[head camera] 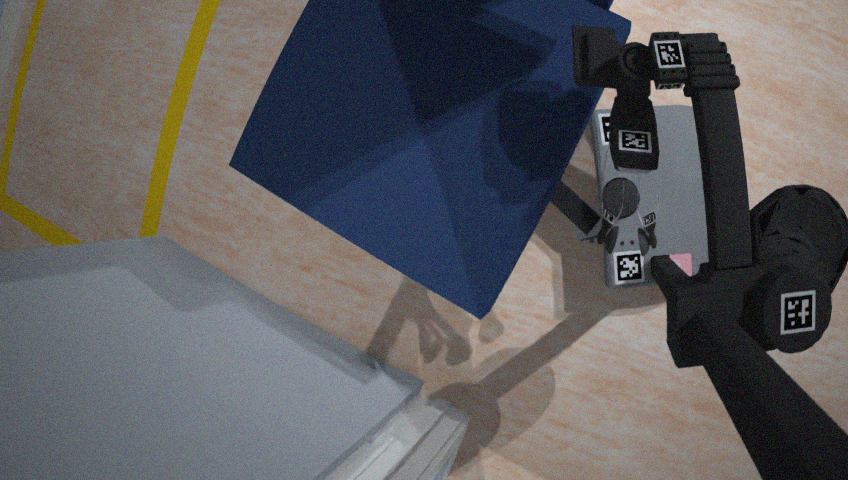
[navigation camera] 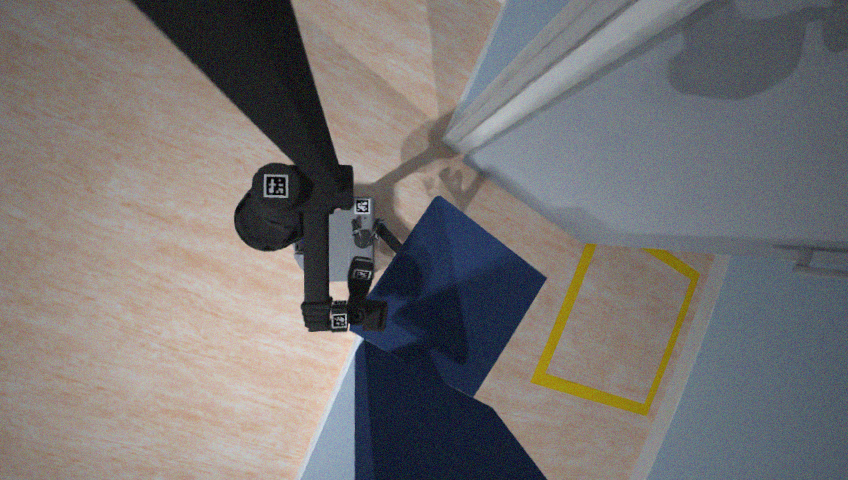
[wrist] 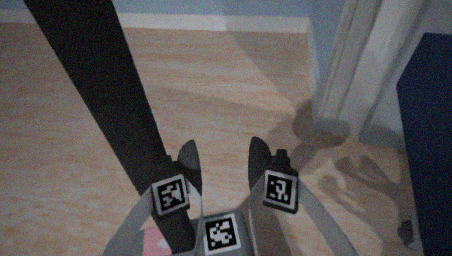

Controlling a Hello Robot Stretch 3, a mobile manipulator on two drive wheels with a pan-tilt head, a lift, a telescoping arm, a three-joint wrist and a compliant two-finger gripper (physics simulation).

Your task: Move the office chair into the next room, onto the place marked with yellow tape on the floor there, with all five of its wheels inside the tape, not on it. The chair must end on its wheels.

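Seen in the pictures: gripper, fingertip midpoint: (head camera: 626,252) (navigation camera: 368,218) (wrist: 224,156); robot's base, origin of the base link: (head camera: 620,197) (navigation camera: 362,237).
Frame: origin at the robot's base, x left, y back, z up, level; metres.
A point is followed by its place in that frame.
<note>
The office chair (head camera: 386,148) @[x -0.100, y -0.336, z 0.470 m] (navigation camera: 464,255) @[x -0.035, y -0.307, z 0.470 m] (wrist: 430,115) @[x 0.064, y -0.166, z 0.448 m] stands beside my base; its blue seat hides most of its legs and wheels. One dark leg (head camera: 577,205) @[x 0.008, y -0.094, z 0.107 m] (navigation camera: 389,236) @[x 0.009, y -0.113, z 0.107 m] sticks out towards my base. Its dark blue backrest (navigation camera: 416,416) @[x -0.284, y -0.079, z 0.814 m] shows at the bottom of the navigation view. My wrist overlaps a seat corner in the head and navigation views; contact cannot be told. My gripper (head camera: 629,233) @[x 0.077, y -0.010, z 0.427 m] (navigation camera: 365,228) @[x 0.077, y -0.010, z 0.427 m] (wrist: 224,156) @[x 0.077, y -0.010, z 0.427 m] is open, with nothing between its fingers, over my base. The yellow tape (head camera: 178,118) @[x -0.359, y -1.155, z 0.001 m] (navigation camera: 565,312) @[x -0.434, y -1.152, z 0.001 m] lies on the floor beyond the seat, apart from it.
A large grey panel (head camera: 178,386) @[x 0.243, y -0.727, z 0.565 m] (navigation camera: 684,166) @[x 0.219, y -0.773, z 0.788 m], seemingly a door, covers part of the tape outline. The white door frame (head camera: 404,440) @[x 0.426, y -0.437, z 0.271 m] (navigation camera: 535,113) @[x 0.393, y -0.483, z 0.568 m] (wrist: 350,65) @[x 0.451, y -0.409, z 0.248 m] stands near the chair. A blue wall (navigation camera: 773,368) @[x -0.738, y -2.305, z 0.461 m] runs behind the tape. My base (head camera: 681,178) @[x -0.027, y 0.125, z 0.159 m] (navigation camera: 345,243) @[x -0.017, y 0.067, z 0.160 m] is beside the seat.
</note>
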